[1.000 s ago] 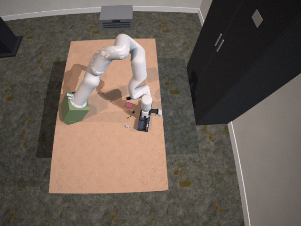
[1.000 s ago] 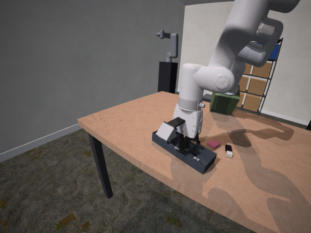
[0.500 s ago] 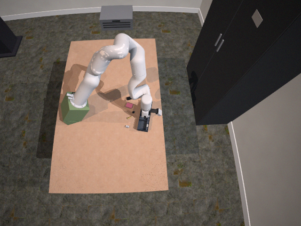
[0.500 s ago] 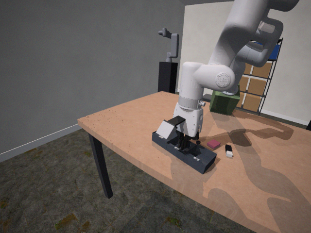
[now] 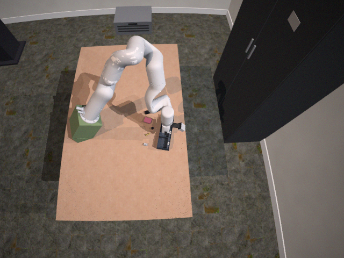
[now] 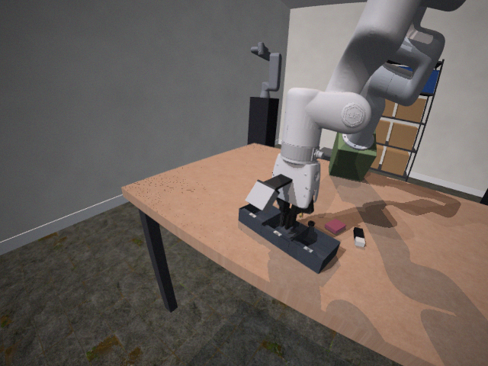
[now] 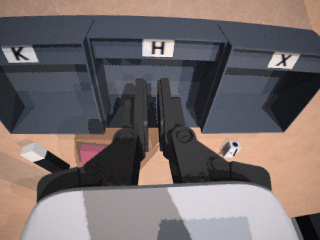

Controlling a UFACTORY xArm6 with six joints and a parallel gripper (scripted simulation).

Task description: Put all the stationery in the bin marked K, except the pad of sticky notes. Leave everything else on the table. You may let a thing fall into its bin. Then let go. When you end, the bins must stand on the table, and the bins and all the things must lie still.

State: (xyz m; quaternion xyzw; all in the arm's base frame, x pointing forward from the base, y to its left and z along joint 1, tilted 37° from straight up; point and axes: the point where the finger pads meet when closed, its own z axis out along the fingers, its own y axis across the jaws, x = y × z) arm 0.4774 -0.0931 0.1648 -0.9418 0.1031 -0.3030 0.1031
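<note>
Right now my hand is 40 mm above the dark bin tray. Round my hand: yellow bolt: 130 mm behind, 10 mm to the right, 50 mm below; then black nut: 100 mm behind, 40 mm to the left, 50 mm below; then pink sticky-note pad: 130 mm behind, 100 mm to the left, 50 mm below.
</note>
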